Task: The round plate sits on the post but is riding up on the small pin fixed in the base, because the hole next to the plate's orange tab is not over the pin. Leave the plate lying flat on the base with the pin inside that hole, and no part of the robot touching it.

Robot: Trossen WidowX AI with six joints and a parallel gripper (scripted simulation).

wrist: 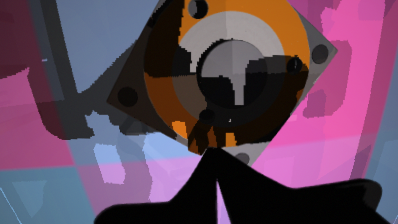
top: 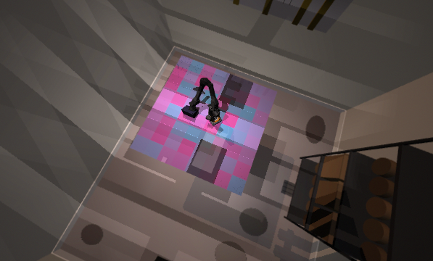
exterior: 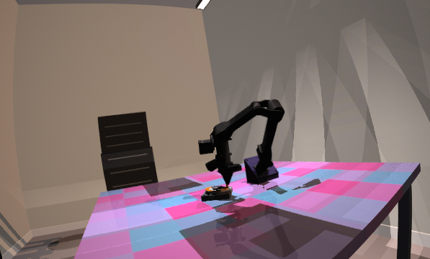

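My gripper tip is 50 mm short of the dark square base, 20 mm to the left of it and 20 mm above it. From my gripper tip the other things lie so: round orange plate: 30 mm ahead, 10 mm to the right, 10 mm below.
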